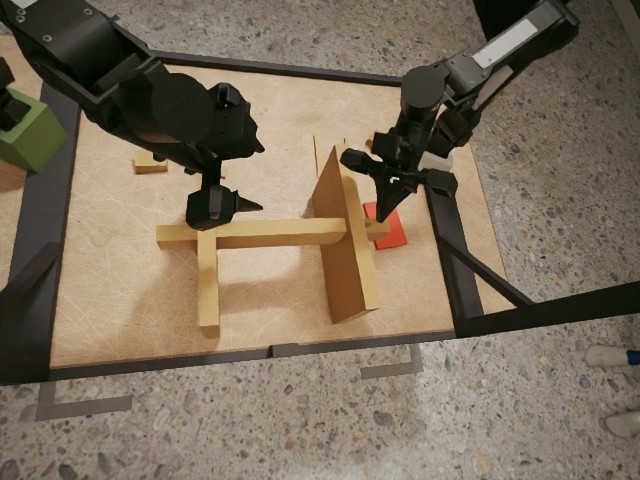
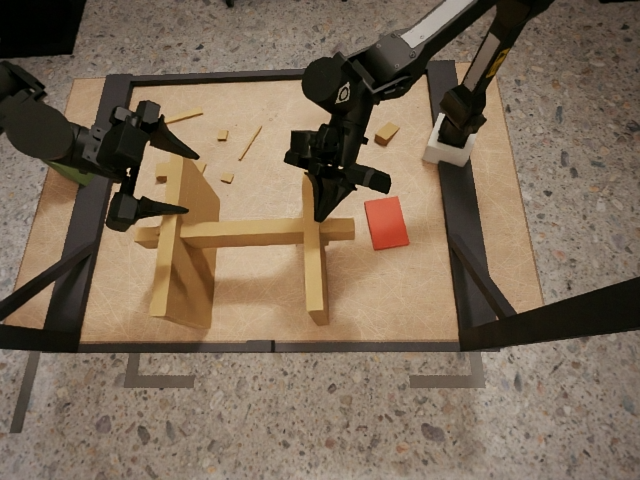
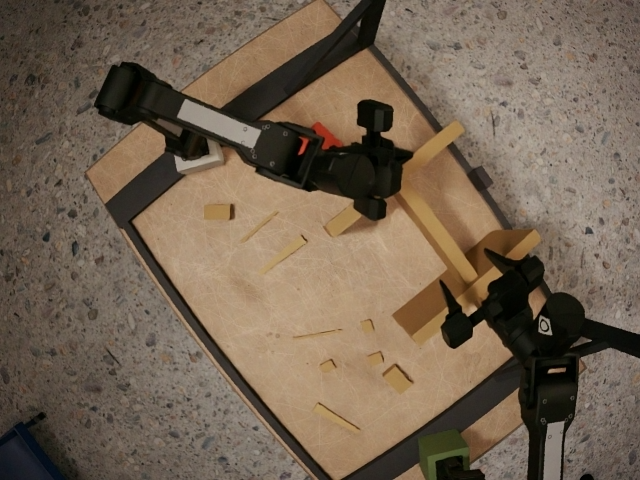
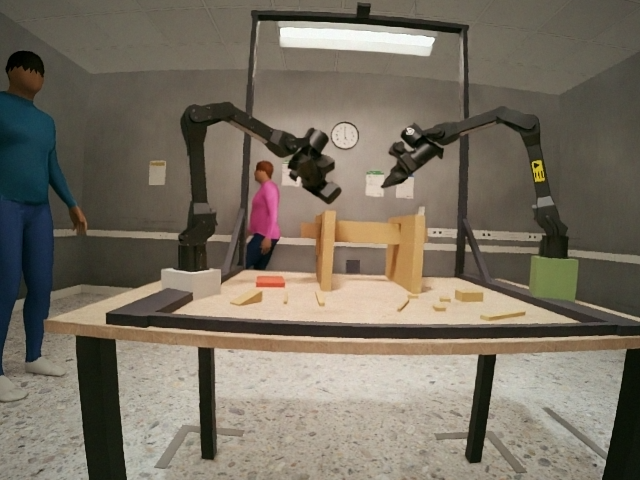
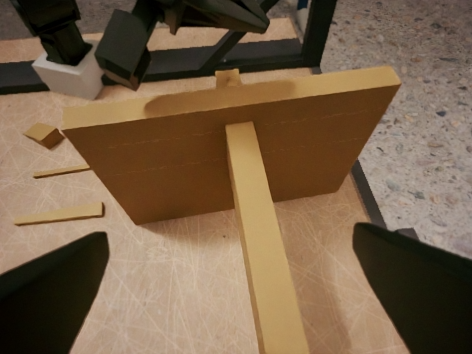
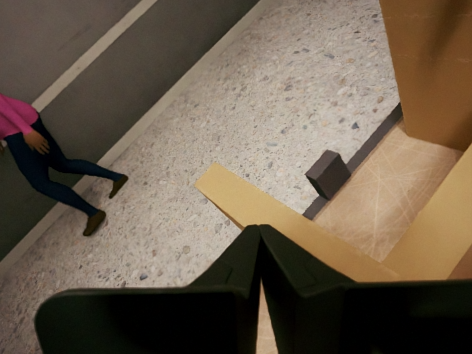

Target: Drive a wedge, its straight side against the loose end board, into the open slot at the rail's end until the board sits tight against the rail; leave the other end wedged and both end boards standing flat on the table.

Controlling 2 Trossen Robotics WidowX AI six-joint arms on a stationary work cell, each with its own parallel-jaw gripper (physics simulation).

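Places are measured from the left arm's base along level axes (x left, y up, z ahead), in millimetres.
Pixels of known places: left gripper, between the fingertips: (image 1: 261, 179) (image 2: 193, 184) (image 3: 462, 265) (image 4: 382, 185) (image 5: 233, 238); right gripper, between the fingertips: (image 1: 379, 222) (image 2: 317, 222) (image 3: 411, 153) (image 4: 321, 197) (image 5: 267, 28) (image 6: 258, 235); left arm's base, origin of its link: (image 1: 3, 111) (image 3: 449, 469) (image 4: 553, 257); right arm's base, origin of its link: (image 1: 437, 145) (image 2: 453, 134) (image 3: 193, 144) (image 4: 191, 269) (image 5: 70, 53).
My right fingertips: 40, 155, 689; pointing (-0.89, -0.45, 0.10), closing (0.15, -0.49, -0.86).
For each thing: its top centre in the pictures, then the offset to it from my right fingertips, as dx, dy, dz.
- rail, centre of its top: (image 5: 261, 231) (image 1: 283, 226) (image 3: 438, 232) (image 2: 242, 227) (image 4: 365, 222) -45, -77, -139
- right-arm-side board, centre of its top: (image 5: 236, 93) (image 2: 311, 219) (image 3: 398, 174) (image 1: 357, 219) (image 4: 325, 213) +18, -54, -25
- left-arm-side board, centre of its top: (image 1: 206, 224) (image 3: 480, 286) (image 2: 168, 225) (image 4: 404, 216) -108, -54, -251
- wedge-shaped block, centre of its top: (image 5: 35, 126) (image 3: 215, 211) (image 4: 246, 291) (image 2: 388, 127) (image 1: 378, 133) +396, -250, -21
- red block, centre of its top: (image 3: 311, 151) (image 2: 386, 221) (image 1: 385, 222) (image 4: 270, 279) +162, -262, +81
Two upright end boards stand joined by the rail (image 1: 279, 232) (image 2: 242, 231) (image 3: 439, 232) (image 4: 367, 232) (image 5: 265, 240): the right-arm-side board (image 1: 330, 258) (image 2: 314, 268) (image 3: 434, 147) (image 4: 325, 248) (image 5: 165, 165) and the left-arm-side board (image 1: 208, 279) (image 2: 161, 279) (image 4: 413, 253). Rail ends stick out past both boards; I cannot tell whether the slots hold wedges. A wedge-shaped block (image 2: 386, 133) (image 3: 218, 211) (image 4: 247, 297) lies on the table. My right gripper (image 1: 381, 217) (image 2: 318, 217) (image 6: 258, 235) is shut and empty above the right-arm-side board. My left gripper (image 1: 263, 178) (image 2: 192, 183) (image 4: 383, 186) is open and empty above the left-arm-side board.
A red block (image 1: 397, 235) (image 2: 386, 222) (image 4: 270, 281) lies beyond the right-arm-side board. Thin strips (image 3: 282, 254) and small blocks (image 3: 367, 325) lie scattered on the table. The arm bases are white (image 4: 191, 281) and green (image 4: 553, 279). A dark frame (image 4: 310, 326) edges the work area.
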